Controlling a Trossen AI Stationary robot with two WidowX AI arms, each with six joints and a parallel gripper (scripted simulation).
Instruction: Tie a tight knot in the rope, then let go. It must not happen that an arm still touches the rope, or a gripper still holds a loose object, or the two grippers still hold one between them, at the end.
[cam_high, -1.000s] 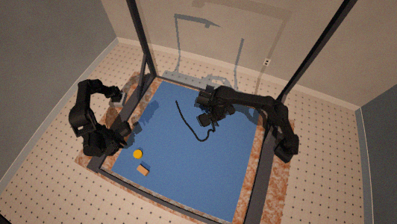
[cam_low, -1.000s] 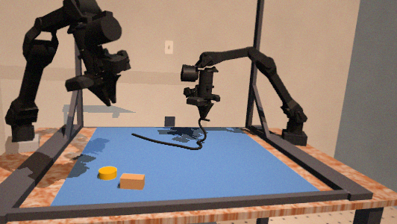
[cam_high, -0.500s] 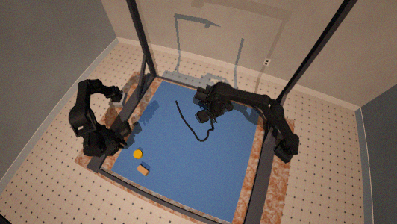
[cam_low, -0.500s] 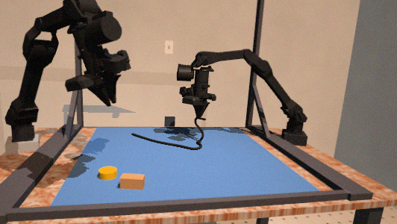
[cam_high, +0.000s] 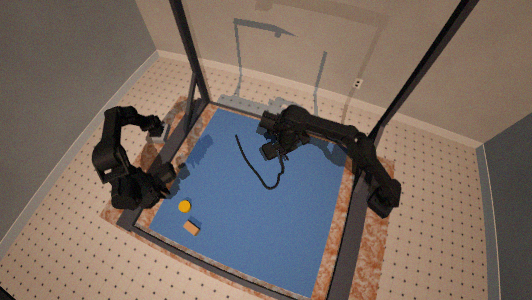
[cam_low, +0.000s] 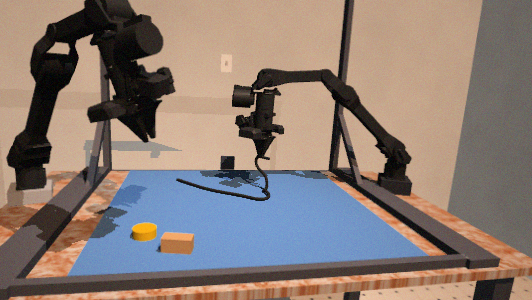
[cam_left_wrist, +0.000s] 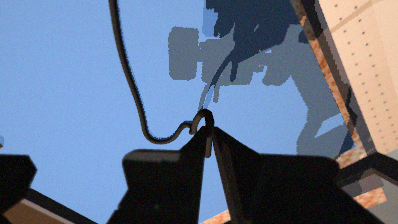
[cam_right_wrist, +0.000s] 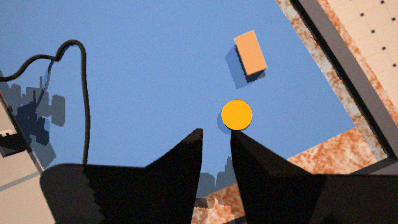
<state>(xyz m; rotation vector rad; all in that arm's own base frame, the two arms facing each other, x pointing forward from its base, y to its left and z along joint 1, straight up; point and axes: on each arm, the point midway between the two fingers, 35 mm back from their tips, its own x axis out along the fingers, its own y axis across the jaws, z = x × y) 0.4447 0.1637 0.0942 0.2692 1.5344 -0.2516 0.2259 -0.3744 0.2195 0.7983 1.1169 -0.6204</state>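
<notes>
The blue mat lies 15 cm ahead of my left hand, 8 cm to the right of it and 14 cm below it. From my left hand the other things lie so: yellow disc 33 cm ahead, 33 cm to the right, 12 cm below; then orange block 40 cm ahead, 26 cm to the right, 12 cm below.
</notes>
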